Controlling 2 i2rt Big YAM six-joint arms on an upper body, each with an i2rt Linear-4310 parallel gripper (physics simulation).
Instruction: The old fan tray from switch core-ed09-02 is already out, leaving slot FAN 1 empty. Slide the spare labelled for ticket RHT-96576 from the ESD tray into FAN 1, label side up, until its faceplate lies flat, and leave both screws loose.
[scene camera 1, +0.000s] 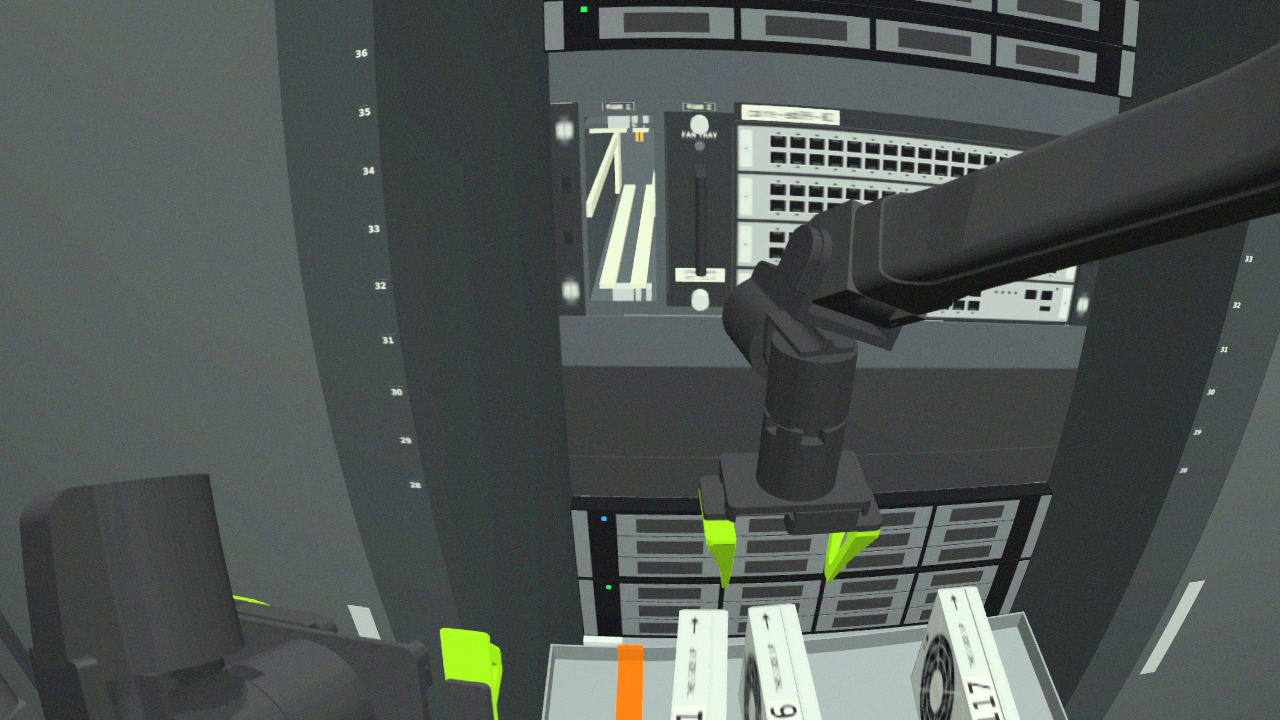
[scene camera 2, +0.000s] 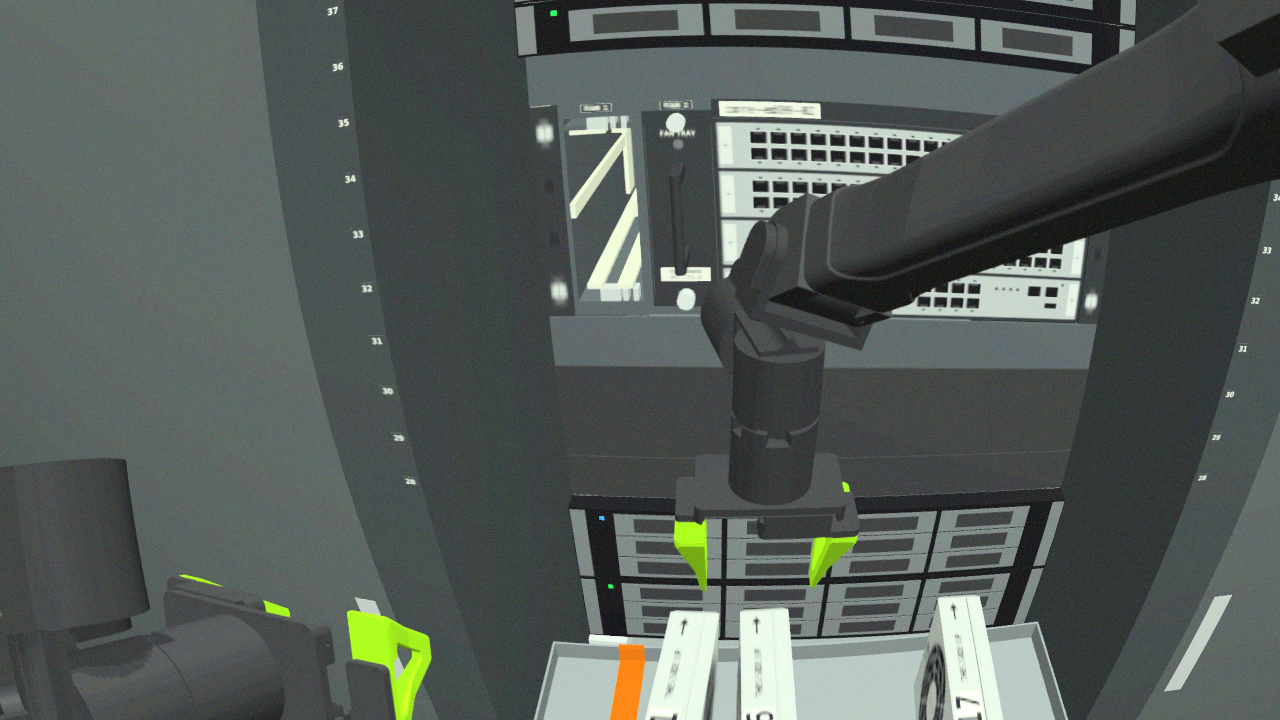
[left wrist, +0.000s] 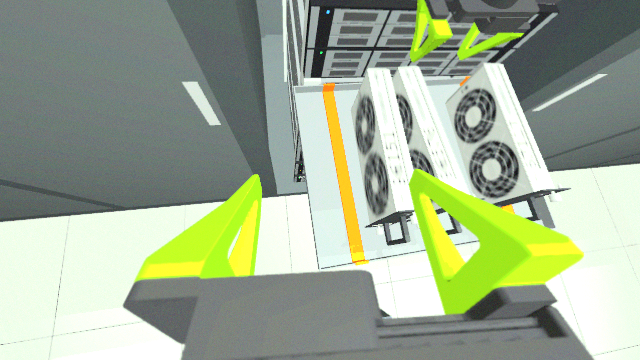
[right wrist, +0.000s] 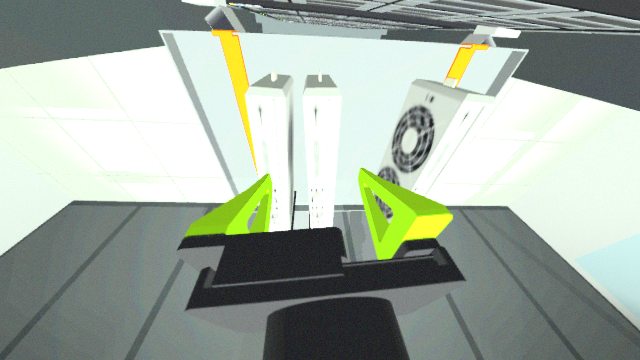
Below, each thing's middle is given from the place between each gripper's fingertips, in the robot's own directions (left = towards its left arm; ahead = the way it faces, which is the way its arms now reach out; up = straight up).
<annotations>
The switch line cards (scene camera 1: 791, 162) is 63 cm ahead of my left hand, 33 cm to the right of it and 11 cm above it.
The switch line cards is 42 cm ahead of my right hand, 24 cm above it and 13 cm to the right of it.
</annotations>
